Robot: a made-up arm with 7 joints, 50 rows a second.
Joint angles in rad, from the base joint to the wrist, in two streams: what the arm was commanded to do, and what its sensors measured. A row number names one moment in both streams.
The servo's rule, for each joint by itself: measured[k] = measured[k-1] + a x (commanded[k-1-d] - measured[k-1]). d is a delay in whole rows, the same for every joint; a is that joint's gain. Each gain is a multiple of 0.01, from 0.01 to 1. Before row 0 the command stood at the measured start. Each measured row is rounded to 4 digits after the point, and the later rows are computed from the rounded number. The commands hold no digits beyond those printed.
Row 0, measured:
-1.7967 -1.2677 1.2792 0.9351 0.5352 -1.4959 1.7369
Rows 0 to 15, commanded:
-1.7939 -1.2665 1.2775 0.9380 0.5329 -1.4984 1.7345
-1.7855 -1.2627 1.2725 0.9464 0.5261 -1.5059 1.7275
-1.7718 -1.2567 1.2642 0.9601 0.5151 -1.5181 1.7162
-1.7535 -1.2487 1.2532 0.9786 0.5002 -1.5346 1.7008
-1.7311 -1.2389 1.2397 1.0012 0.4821 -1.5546 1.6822
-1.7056 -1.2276 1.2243 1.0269 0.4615 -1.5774 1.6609
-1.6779 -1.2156 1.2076 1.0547 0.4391 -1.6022 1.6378
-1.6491 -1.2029 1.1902 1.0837 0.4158 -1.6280 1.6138
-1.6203 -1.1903 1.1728 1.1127 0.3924 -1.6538 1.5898
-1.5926 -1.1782 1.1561 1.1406 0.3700 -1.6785 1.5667
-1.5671 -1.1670 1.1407 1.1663 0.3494 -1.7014 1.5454
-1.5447 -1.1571 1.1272 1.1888 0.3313 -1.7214 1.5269
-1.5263 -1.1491 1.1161 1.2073 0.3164 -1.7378 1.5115
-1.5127 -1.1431 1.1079 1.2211 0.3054 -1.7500 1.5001
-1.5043 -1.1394 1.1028 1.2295 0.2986 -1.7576 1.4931
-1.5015 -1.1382 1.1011 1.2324 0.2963 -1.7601 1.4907
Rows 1 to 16, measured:
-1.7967 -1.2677 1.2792 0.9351 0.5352 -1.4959 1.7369
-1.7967 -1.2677 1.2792 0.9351 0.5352 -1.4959 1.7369
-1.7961 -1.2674 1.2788 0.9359 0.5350 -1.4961 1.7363
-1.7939 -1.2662 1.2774 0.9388 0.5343 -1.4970 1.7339
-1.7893 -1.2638 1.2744 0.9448 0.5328 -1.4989 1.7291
-1.7818 -1.2600 1.2695 0.9543 0.5302 -1.5021 1.7215
-1.7712 -1.2547 1.2626 0.9674 0.5264 -1.5068 1.7109
-1.7574 -1.2479 1.2538 0.9841 0.5212 -1.5132 1.6974
-1.7407 -1.2398 1.2432 1.0039 0.5146 -1.5212 1.6813
-1.7215 -1.2306 1.2310 1.0262 0.5067 -1.5308 1.6631
-1.7002 -1.2205 1.2176 1.0504 0.4976 -1.5419 1.6433
-1.6776 -1.2099 1.2035 1.0757 0.4874 -1.5542 1.6226
-1.6544 -1.1992 1.1891 1.1011 0.4764 -1.5674 1.6018
-1.6314 -1.1887 1.1749 1.1257 0.4648 -1.5813 1.5816
-1.6093 -1.1788 1.1614 1.1485 0.4529 -1.5954 1.5627
-1.5890 -1.1699 1.1491 1.1688 0.4411 -1.6093 1.5458
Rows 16 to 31, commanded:
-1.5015 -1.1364 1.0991 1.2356 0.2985 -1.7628 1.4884
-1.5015 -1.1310 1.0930 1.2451 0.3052 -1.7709 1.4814
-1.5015 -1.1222 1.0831 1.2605 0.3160 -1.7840 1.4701
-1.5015 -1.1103 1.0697 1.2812 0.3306 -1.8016 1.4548
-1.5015 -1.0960 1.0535 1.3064 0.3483 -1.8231 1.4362
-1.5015 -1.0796 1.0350 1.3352 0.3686 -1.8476 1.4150
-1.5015 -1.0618 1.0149 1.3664 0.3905 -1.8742 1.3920
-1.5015 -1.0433 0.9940 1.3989 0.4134 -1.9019 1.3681
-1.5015 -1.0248 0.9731 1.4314 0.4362 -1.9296 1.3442
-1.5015 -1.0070 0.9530 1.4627 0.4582 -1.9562 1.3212
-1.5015 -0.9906 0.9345 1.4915 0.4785 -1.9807 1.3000
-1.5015 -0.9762 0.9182 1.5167 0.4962 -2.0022 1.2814
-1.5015 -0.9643 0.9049 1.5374 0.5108 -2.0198 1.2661
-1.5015 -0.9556 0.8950 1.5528 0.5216 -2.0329 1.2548
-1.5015 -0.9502 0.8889 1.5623 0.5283 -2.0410 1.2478
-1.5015 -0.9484 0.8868 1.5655 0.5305 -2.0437 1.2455
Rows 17 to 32, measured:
-1.5712 -1.1623 1.1385 1.1858 0.4297 -1.6226 1.5316
-1.5566 -1.1563 1.1299 1.1988 0.4190 -1.6350 1.5206
-1.5450 -1.1513 1.1228 1.2091 0.4094 -1.6465 1.5119
-1.5359 -1.1462 1.1159 1.2192 0.4011 -1.6577 1.5037
-1.5287 -1.1402 1.1084 1.2308 0.3943 -1.6691 1.4946
-1.5230 -1.1327 1.0995 1.2449 0.3892 -1.6810 1.4839
-1.5185 -1.1235 1.0889 1.2621 0.3859 -1.6938 1.4710
-1.5149 -1.1125 1.0765 1.2826 0.3845 -1.7076 1.4559
-1.5121 -1.0998 1.0623 1.3061 0.3850 -1.7226 1.4386
-1.5099 -1.0857 1.0466 1.3321 0.3873 -1.7387 1.4196
-1.5081 -1.0705 1.0297 1.3599 0.3912 -1.7559 1.3992
-1.5067 -1.0546 1.0121 1.3887 0.3966 -1.7739 1.3781
-1.5056 -1.0386 0.9943 1.4175 0.4032 -1.7925 1.3570
-1.5047 -1.0230 0.9768 1.4453 0.4106 -1.8114 1.3366
-1.5040 -1.0083 0.9603 1.4711 0.4186 -1.8302 1.3176
-1.5035 -0.9951 0.9453 1.4940 0.4268 -1.8484 1.3006

